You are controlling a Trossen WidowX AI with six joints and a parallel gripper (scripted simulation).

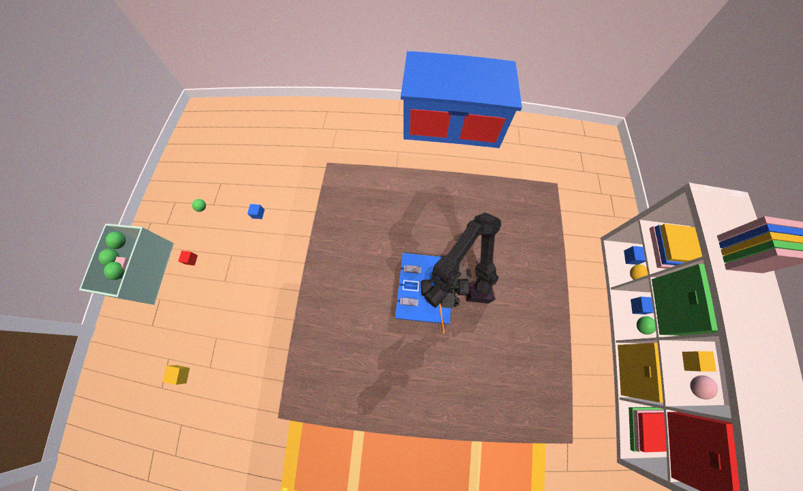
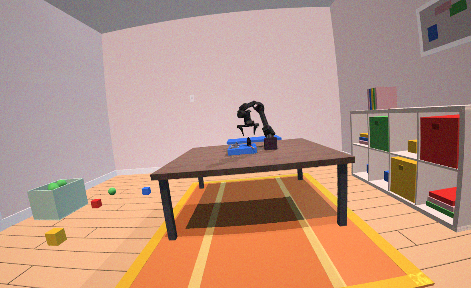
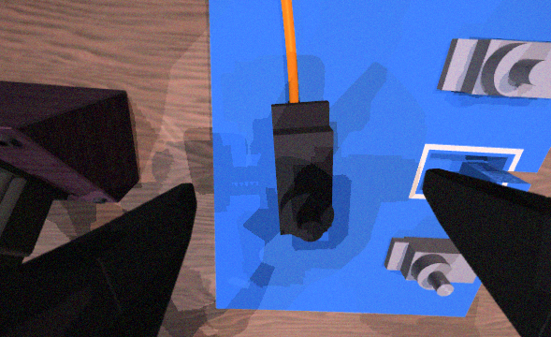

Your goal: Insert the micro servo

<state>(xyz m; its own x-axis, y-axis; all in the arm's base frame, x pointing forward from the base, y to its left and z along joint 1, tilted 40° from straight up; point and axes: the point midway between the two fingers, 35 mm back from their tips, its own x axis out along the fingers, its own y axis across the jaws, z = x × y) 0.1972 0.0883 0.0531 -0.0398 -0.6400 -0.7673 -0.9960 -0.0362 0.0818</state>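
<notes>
Right now the blue deck is 20 mm ahead of my gripper tip, 30 mm to the right of it and 120 mm below it.
</notes>
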